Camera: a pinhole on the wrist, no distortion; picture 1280 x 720 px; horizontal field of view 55.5 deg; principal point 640.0 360.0 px. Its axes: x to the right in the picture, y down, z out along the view. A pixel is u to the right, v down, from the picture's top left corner.
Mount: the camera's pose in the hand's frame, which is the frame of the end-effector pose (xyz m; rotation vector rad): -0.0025 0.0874 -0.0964 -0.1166 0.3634 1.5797
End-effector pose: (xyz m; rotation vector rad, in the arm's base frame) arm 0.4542 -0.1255 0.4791 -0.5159 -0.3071 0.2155
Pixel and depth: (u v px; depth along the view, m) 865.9 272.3 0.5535
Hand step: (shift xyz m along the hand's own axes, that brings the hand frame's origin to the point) 0.1148 0.3520 0.3881
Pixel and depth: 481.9 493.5 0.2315
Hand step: 0.0085 0.1283 0.1346
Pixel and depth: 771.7 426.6 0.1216
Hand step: 0.0085 0.1365 0.0153
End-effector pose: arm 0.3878 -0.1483 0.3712 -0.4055 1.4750 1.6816
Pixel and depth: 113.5 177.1 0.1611
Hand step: 0.0490 0.0694 0.0722
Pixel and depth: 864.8 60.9 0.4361
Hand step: 0.1648 0.2956 0.2735
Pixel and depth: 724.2 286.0 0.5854
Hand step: 0.1183 0.3022 0.4373
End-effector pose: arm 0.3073 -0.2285 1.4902 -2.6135 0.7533 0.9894
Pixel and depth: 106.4 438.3 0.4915
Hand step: 0.0504 0.0296 0.4355
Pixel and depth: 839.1 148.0 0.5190
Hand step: 0.1604 0.3247 0.3530
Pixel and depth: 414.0 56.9 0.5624
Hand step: 0.2252 0.1572 0.4422
